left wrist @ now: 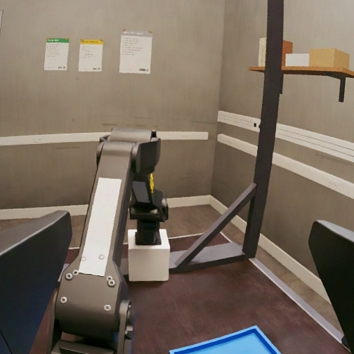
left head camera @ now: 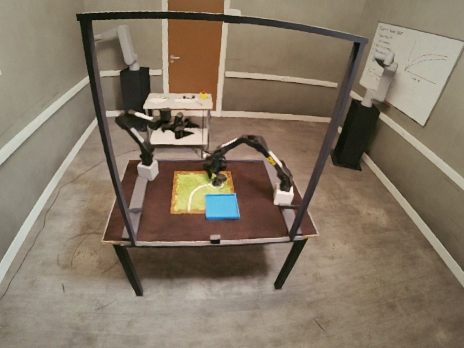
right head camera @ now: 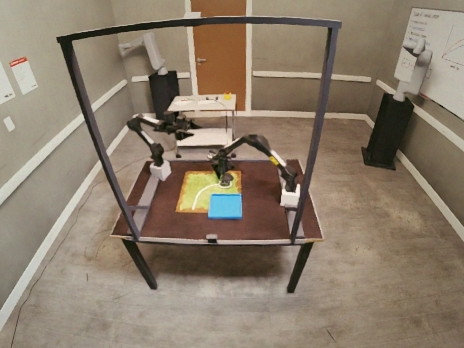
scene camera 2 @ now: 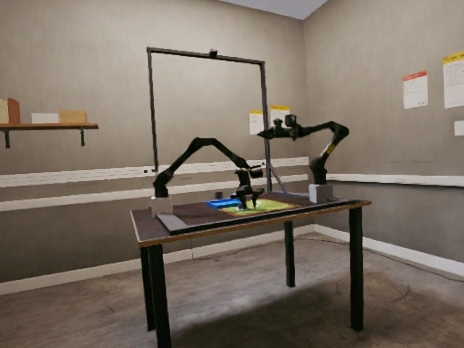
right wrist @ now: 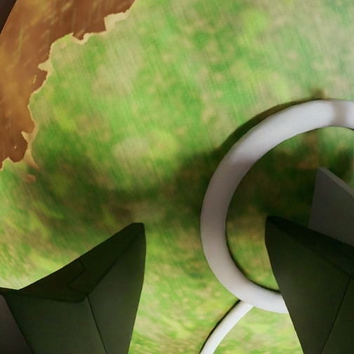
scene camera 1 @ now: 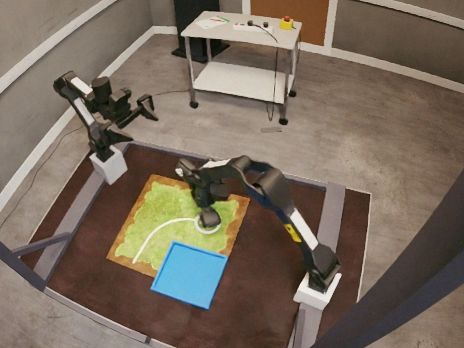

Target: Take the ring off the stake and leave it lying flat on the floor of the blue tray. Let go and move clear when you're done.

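Observation:
A white ring lies around the right gripper's near side on the green mat. In the right wrist view a grey flat-sided piece stands inside the ring's outline, partly behind a finger; I cannot tell if it is the stake. My right gripper is partly open and points down, low over the mat. One fingertip is over the ring's inside and the other is outside, with the ring's side between them, not gripped. The blue tray is beside the mat. My left gripper is open and empty, raised.
The green mat has a brown border and a white curved line leading to the ring. The blue tray overlaps a mat corner. Dark posts of the frame stand at the table's sides. A white cart stands behind the table.

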